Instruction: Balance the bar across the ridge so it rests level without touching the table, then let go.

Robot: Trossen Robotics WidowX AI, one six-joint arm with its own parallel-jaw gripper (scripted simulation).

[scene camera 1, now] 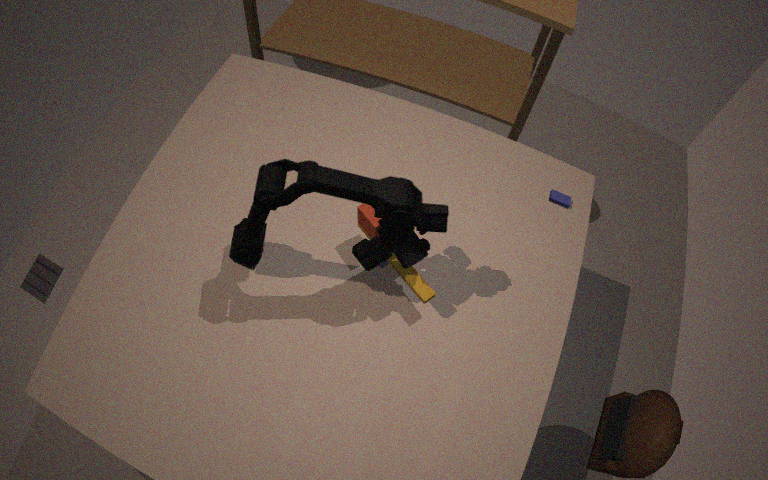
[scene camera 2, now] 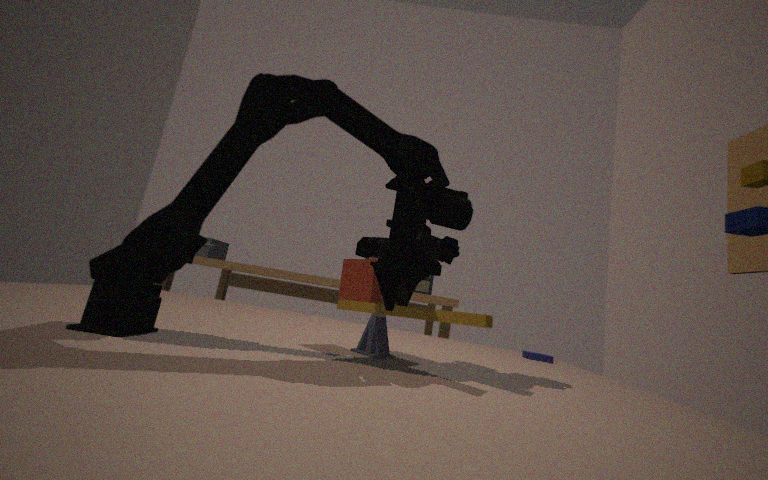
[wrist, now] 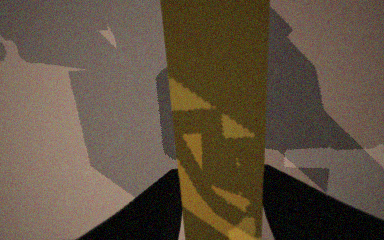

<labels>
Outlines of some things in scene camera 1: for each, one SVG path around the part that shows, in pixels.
The gripper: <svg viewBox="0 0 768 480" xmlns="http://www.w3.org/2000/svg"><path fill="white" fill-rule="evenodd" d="M352 248L352 254L366 271L370 271L381 262L392 256L391 253L396 255L403 268L409 268L428 256L430 243L424 238L418 238L414 231L414 226L409 226L401 234L388 232L384 228L383 218L378 220L381 227L377 229L381 236L375 236L370 240L365 238Z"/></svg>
A yellow bar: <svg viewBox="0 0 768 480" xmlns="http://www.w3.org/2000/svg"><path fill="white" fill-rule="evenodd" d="M391 253L392 256L387 261L421 299L421 302L425 304L432 299L436 293L414 267L403 268L396 255ZM362 203L357 207L358 227L369 240L375 236L380 237L381 235L377 232L377 229L381 227L378 223L378 220L381 218L375 217L375 209L371 205Z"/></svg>
</labels>
